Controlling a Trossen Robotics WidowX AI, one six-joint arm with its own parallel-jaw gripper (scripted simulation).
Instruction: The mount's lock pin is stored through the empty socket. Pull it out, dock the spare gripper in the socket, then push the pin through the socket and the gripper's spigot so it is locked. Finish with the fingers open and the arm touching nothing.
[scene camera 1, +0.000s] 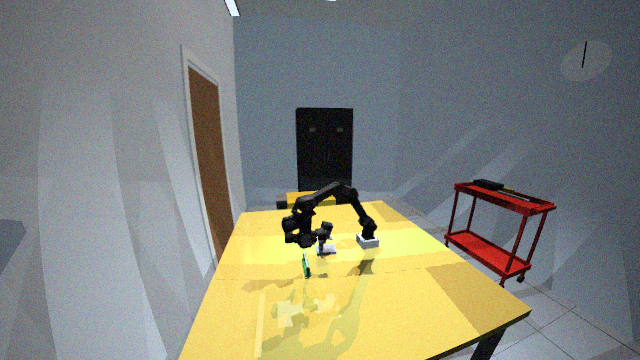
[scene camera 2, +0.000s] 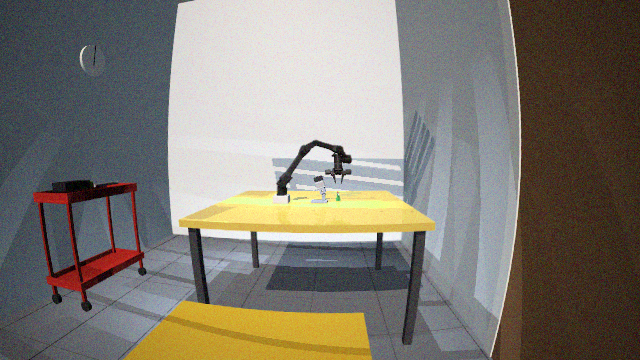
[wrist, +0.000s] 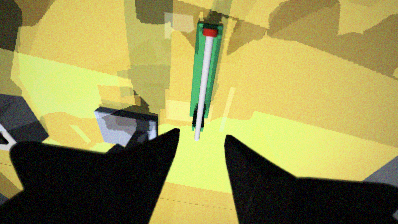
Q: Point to the gripper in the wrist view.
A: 202, 136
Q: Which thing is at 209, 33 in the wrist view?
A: A lock pin.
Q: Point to a mount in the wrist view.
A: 119, 127
